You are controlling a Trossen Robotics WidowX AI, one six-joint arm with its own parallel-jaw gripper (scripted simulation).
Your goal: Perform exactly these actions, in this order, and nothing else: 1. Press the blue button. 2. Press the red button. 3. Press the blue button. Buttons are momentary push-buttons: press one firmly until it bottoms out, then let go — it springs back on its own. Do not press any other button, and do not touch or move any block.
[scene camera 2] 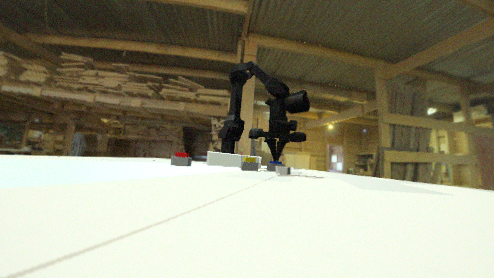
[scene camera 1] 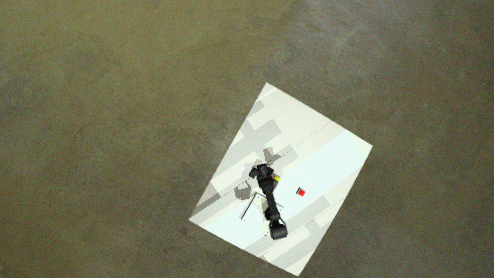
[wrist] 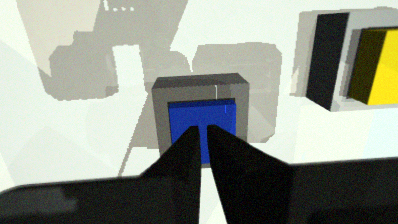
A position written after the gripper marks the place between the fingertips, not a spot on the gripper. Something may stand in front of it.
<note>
In view: the gripper [scene camera 2: 275, 161] and a blue button [wrist: 222, 113].
The gripper is seen too in the wrist view [wrist: 202, 134].
</note>
